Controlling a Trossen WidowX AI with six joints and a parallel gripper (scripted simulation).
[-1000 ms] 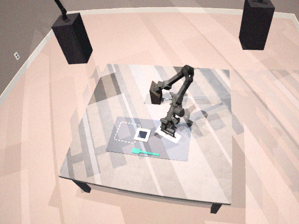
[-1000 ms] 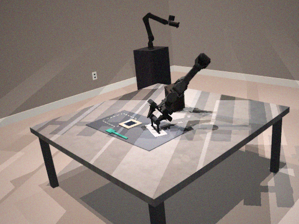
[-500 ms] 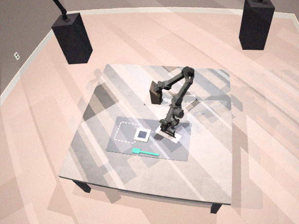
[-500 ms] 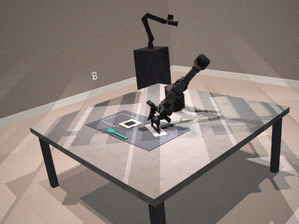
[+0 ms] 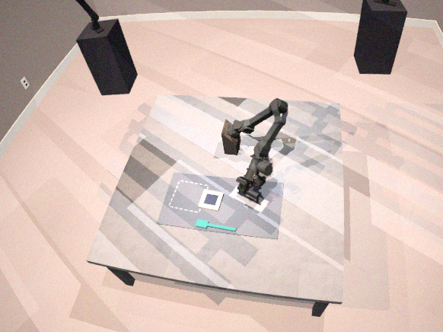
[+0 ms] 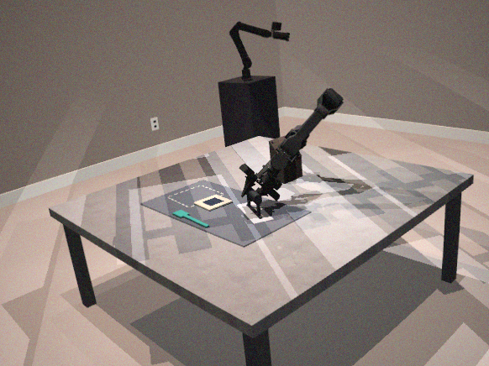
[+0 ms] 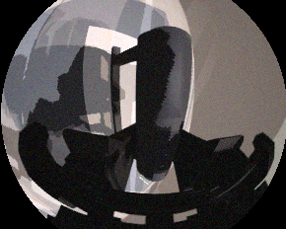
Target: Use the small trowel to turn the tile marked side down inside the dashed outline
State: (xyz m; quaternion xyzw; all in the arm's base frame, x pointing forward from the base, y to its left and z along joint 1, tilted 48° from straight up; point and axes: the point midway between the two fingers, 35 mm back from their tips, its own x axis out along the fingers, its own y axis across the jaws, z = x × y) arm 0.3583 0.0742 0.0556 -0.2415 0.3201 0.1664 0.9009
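Now: the grey mat 2 cm ahead of my gripper tip, 12 cm to the right of it and 7 cm below it. From my gripper tip the other things lie so: teal trowel: 16 cm ahead, 15 cm to the right, 5 cm below; tile: 17 cm to the right, 4 cm below.
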